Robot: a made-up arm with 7 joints. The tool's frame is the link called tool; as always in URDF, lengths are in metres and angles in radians. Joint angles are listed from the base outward. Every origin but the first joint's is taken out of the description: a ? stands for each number. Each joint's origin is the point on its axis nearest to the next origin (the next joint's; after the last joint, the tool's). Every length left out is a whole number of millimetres.
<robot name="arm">
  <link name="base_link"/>
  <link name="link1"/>
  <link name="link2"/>
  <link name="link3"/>
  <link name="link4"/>
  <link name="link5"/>
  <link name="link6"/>
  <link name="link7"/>
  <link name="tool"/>
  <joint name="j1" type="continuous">
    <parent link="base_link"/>
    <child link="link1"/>
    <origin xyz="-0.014 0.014 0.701"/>
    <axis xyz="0 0 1"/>
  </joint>
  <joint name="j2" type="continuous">
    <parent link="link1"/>
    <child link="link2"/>
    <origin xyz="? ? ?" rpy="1.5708 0 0"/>
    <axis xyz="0 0 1"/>
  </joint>
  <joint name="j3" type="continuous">
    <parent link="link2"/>
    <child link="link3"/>
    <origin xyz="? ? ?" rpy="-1.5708 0 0"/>
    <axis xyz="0 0 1"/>
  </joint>
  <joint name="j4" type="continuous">
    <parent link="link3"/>
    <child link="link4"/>
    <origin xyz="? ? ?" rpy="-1.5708 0 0"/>
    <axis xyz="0 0 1"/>
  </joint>
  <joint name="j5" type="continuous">
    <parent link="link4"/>
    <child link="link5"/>
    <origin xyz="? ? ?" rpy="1.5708 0 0"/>
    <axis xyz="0 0 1"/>
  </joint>
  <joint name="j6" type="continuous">
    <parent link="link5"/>
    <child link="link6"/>
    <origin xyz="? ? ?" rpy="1.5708 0 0"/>
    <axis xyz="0 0 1"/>
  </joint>
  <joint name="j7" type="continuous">
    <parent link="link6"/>
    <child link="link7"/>
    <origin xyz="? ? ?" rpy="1.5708 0 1.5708"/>
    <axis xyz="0 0 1"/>
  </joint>
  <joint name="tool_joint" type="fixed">
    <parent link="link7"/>
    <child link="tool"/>
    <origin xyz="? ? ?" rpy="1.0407 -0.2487 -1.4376"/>
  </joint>
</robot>
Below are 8 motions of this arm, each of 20 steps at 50 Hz.
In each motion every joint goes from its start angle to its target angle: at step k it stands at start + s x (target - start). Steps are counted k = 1, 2, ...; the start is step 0. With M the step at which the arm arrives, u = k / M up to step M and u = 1 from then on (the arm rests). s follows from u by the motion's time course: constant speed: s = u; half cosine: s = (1 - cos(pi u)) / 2; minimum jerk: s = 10 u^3 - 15 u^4 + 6 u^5.
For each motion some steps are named. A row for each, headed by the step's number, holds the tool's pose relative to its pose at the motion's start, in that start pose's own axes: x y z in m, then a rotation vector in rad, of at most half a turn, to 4 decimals.
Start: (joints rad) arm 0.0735 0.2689 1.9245 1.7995 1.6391 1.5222 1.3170
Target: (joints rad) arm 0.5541 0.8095 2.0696 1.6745 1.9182 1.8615 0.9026
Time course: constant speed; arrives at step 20
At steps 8, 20:
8: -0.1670 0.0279 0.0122 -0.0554 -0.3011 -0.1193
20: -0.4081 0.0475 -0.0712 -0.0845 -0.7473 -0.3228

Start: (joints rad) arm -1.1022 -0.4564 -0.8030 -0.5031 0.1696 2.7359 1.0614
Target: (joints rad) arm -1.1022 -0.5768 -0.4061 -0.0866 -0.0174 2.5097 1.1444
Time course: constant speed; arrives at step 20
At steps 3, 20:
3: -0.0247 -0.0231 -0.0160 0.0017 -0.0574 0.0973
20: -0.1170 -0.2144 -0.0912 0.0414 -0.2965 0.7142

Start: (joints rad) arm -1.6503 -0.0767 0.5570 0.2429 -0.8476 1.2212 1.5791
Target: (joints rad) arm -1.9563 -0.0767 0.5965 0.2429 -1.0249 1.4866 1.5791
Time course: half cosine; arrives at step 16
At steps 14, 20:
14: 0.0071 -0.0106 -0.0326 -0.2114 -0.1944 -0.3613
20: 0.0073 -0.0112 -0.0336 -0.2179 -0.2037 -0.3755

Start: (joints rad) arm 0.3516 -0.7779 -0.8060 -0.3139 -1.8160 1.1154 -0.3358
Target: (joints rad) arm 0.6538 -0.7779 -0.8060 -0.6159 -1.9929 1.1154 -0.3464
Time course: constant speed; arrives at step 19
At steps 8, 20:
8: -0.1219 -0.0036 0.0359 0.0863 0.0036 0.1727
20: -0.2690 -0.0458 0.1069 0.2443 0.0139 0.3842

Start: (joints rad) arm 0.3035 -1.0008 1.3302 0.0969 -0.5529 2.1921 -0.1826
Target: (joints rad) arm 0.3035 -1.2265 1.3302 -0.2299 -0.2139 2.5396 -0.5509
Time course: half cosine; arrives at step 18
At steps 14, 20:
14: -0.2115 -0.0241 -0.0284 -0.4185 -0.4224 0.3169
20: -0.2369 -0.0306 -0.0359 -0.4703 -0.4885 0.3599

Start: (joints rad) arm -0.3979 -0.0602 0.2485 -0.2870 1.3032 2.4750 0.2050
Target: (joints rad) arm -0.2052 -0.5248 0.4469 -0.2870 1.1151 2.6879 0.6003
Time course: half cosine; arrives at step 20
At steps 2, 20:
2: -0.0085 0.0036 -0.0042 -0.0093 0.0006 0.0089
20: -0.3254 0.0534 -0.2358 -0.3838 0.0156 0.2578

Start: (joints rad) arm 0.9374 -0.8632 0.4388 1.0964 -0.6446 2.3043 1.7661
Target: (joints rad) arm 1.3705 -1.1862 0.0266 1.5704 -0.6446 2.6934 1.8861
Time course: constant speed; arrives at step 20
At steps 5, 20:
5: -0.1221 -0.0286 0.0386 0.1074 -0.0213 0.1375
20: -0.4000 -0.2136 0.0711 0.3882 -0.1270 0.5559

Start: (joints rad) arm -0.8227 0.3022 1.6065 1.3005 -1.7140 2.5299 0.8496
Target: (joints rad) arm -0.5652 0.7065 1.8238 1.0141 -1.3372 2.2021 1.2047
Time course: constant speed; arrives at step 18
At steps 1, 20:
1: 0.0099 0.0204 -0.0092 -0.0193 0.0072 0.0064
20: 0.2727 0.2760 -0.2254 -0.3385 0.3384 0.0690

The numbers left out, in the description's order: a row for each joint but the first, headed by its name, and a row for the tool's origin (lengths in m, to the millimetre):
j2: -0.015 -0.063 0
j3: 0.008 0.383 0
j4: 0.012 0.019 0
j5: -0.012 -0.473 0
j6: 0.024 -0.064 0
j7: 0.046 0.072 0
tool: -0.027 0.01 0

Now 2 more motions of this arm.
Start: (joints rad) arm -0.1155 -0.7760 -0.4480 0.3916 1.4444 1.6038 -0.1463
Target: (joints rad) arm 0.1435 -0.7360 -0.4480 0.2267 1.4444 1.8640 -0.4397
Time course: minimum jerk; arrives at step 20
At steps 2, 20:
2: 0.0016 -0.0009 0.0008 -0.0011 0.0003 -0.0028
20: 0.1787 -0.1247 0.0575 -0.1646 0.0677 -0.2538

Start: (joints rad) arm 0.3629 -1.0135 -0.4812 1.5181 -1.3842 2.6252 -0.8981
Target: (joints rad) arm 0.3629 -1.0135 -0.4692 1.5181 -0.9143 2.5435 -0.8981
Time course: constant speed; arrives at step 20
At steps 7, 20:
7: -0.0015 -0.0139 0.0036 0.1328 0.0029 0.1004
20: 0.0007 -0.0407 0.0058 0.3770 0.0222 0.2893

